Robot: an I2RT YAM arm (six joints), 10 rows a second.
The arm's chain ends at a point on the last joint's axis. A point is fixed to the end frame.
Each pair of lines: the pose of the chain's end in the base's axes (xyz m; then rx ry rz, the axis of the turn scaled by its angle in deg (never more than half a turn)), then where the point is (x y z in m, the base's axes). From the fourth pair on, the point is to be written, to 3 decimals.
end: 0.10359, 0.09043, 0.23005, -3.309, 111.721, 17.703
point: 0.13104 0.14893 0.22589
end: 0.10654, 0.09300, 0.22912, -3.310, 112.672, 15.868
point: 0.13475 0.15098 0.22318
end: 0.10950, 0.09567, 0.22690, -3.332, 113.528, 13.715
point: 0.13859 0.15298 0.21901
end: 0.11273, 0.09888, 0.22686, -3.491, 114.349, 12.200
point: 0.142 0.156 0.217
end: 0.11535, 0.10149, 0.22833, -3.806, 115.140, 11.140
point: 0.145 0.158 0.218
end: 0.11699, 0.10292, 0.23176, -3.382, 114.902, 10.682
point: 0.147 0.159 0.221
